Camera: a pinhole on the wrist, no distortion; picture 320 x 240 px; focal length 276.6 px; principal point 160.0 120.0 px. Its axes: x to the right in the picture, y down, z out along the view. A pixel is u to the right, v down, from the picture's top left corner.
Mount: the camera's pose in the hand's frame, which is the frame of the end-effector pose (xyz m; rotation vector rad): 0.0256 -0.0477 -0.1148 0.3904 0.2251 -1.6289
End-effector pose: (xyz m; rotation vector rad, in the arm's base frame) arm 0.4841 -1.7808 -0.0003 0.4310 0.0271 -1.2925
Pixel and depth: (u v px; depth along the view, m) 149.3 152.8 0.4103
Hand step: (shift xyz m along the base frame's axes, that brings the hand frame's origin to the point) -0.2301 -0.1528 0.1882
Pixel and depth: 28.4 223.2 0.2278
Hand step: -0.0441 -0.1378 0.0969
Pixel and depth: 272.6 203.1 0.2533
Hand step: -0.2285 -0.1387 -0.0102
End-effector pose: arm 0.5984 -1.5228 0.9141 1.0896 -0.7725 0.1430
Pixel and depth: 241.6 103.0 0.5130
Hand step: -0.0267 -0.4104 -0.2562
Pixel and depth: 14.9 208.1 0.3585
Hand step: -0.0580 -0.2856 0.1230
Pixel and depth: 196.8 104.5 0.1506
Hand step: 0.0477 -0.0711 -0.0876
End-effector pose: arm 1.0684 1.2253 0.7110 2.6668 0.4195 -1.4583
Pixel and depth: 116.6 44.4 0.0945
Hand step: -0.0035 0.0667 0.0262
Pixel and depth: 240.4 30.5 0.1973
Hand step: -0.1107 0.1405 0.0431
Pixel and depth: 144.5 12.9 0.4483
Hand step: -0.3869 0.0710 0.0166
